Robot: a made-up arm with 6 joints.
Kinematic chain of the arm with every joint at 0, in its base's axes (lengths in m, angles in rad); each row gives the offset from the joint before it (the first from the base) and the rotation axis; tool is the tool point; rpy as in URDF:
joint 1: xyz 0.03 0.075 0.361 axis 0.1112 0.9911 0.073
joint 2: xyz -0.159 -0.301 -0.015 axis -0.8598 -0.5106 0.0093
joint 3: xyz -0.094 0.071 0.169 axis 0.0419 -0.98 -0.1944
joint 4: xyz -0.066 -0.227 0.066 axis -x
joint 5: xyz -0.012 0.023 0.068 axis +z
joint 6: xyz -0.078 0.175 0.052 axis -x
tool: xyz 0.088 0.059 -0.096 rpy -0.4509 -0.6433 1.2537
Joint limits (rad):
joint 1: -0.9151..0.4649
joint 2: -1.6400..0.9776
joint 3: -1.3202..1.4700
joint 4: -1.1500..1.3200
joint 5: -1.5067..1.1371
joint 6: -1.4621..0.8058
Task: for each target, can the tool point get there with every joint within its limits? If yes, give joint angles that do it. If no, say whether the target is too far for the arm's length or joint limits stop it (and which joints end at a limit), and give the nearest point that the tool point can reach.
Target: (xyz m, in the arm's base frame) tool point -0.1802 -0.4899 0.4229
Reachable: yes | joints -0.6328 -1.0713 0.9720 0.1454 -1.0941 0.1041
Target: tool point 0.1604 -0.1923 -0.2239
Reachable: no: joint limits stop it (at a limit: joint 1, joint 2, joint 3, joint 6) | nearest point 0.0052 -0.2264 -0.1098 | short by 0.196 m
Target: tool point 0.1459 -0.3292 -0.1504
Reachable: no: joint limits stop it (at a limit: joint 1, joint 2, joint 3, joint 6) | nearest point 0.0262 -0.3132 -0.0825 | short by 0.139 m
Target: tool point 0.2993 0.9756 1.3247
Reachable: no: too far | nearest point -0.0290 0.1045 0.8377 | short by 1.051 m
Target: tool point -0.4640 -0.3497 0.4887
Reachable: yes | joints -0.2946 -0.2513 -0.7413 1.0676 0.7898 0.1301
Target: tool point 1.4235 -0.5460 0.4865
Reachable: no: too far | nearest point 0.3453 -0.4731 0.5108 | short by 1.081 m
